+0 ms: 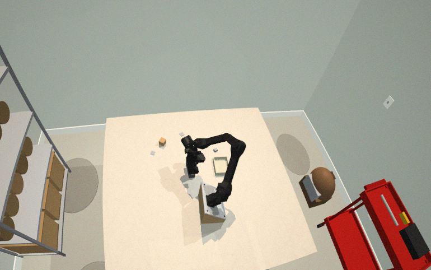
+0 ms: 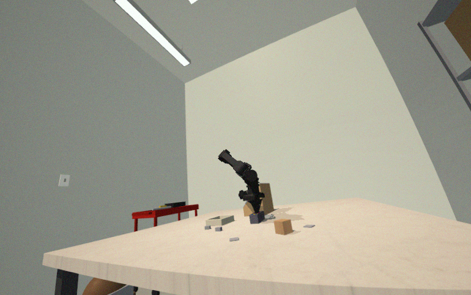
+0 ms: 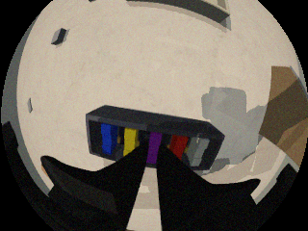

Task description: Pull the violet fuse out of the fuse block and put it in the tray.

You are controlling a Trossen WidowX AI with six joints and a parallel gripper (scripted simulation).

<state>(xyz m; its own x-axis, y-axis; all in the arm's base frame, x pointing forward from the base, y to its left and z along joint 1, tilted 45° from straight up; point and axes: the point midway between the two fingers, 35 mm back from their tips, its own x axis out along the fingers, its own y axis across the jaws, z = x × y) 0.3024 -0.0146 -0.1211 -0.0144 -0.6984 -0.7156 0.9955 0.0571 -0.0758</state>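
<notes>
My gripper tip is now 2 cm short of the yellow fuse and 1 cm above it. Round my gripper tip: blue fuse (4 cm ahead, 1 cm below); then violet fuse (1 cm below); then red fuse (2 cm behind, 1 cm below).
</notes>
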